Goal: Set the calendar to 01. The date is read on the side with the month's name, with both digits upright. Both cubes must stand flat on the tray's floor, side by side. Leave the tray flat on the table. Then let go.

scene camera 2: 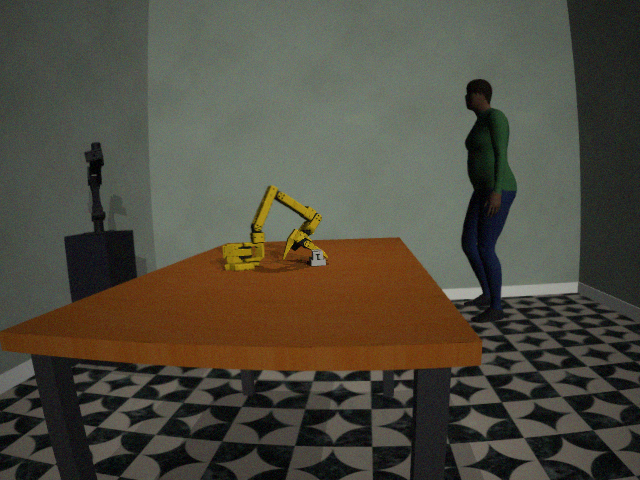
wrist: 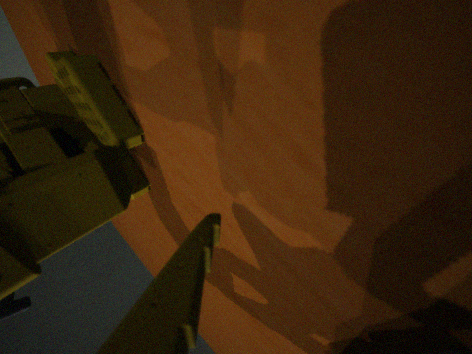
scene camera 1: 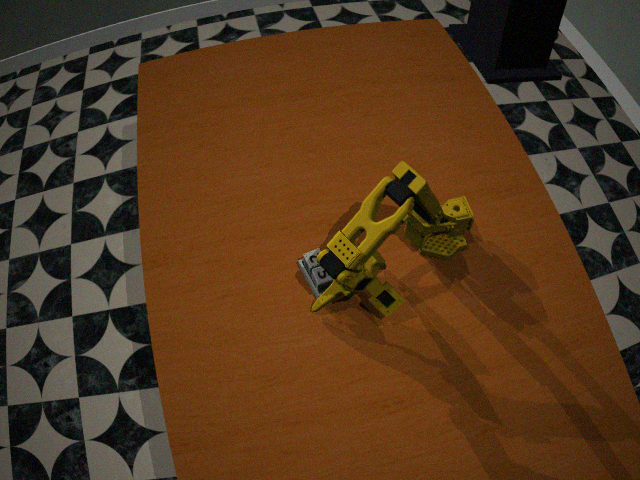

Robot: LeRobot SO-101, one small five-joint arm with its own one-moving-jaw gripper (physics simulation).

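Note:
The grey calendar tray (scene camera 1: 306, 274) (scene camera 2: 317, 263) lies on the table, partly hidden by the arm in scene camera 1. Two pale cubes sit in it side by side. The cube at its upper end (scene camera 1: 310, 255) (scene camera 2: 317, 255) shows a dark 2 on top and a dark upright bar with serifs, like a 1, on its end side. The other cube (scene camera 1: 321, 274) shows a 5 on top. The month side and front digits do not show. My gripper (scene camera 1: 338, 297) (scene camera 2: 305, 257) is open and empty, low beside the tray; one jaw reaches past the tray's lower end. The wrist view shows one notched jaw (wrist: 165, 295).
The yellow arm base (scene camera 1: 444, 232) (scene camera 2: 241, 256) (wrist: 65, 195) stands on the wooden table (scene camera 1: 248, 155) (scene camera 2: 289, 304) (wrist: 280, 150). A dark pedestal (scene camera 1: 524, 41) (scene camera 2: 102, 263) stands beyond the table. A person (scene camera 2: 488, 155) in a green top stands behind it.

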